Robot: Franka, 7 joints.
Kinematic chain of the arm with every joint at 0, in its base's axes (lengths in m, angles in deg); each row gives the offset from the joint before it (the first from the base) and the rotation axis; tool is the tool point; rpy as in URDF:
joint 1: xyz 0 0 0.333 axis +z
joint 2: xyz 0 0 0 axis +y
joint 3: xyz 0 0 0.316 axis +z
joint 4: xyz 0.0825 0 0 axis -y
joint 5: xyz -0.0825 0 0.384 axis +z
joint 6: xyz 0 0 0 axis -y
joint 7: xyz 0.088 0 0 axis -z
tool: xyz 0 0 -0.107 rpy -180 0 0
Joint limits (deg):
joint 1: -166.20..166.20
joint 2: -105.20..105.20
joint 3: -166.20..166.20
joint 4: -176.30..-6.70
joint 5: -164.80..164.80
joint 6: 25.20..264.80
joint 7: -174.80..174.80
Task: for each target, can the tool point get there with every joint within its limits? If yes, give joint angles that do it. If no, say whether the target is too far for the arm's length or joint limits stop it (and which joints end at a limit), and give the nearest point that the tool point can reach.
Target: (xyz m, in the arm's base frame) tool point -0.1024 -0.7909 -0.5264
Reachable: no: too far | nearest point -0.0769 -0.5938 -0.2570 | short by 0.335 m
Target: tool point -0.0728 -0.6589 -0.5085
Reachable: no: too far | nearest point -0.0596 -0.5393 -0.2932 | short by 0.247 m
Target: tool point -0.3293 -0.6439 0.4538
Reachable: yes | joints -95.99 66.01 -73.99 -58.87 -38.84 239.29 43.31
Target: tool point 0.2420 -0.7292 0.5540
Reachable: yes | joints -45.44 69.27 -100.13 -50.60 -51.53 203.26 -123.78
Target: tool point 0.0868 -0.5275 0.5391
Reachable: yes | joints 43.88 15.91 -128.89 -132.06 -3.61 180.67 -34.75
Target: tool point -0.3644 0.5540 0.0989
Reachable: yes | joints -108.71 -77.66 -120.46 -95.79 67.36 143.79 96.67
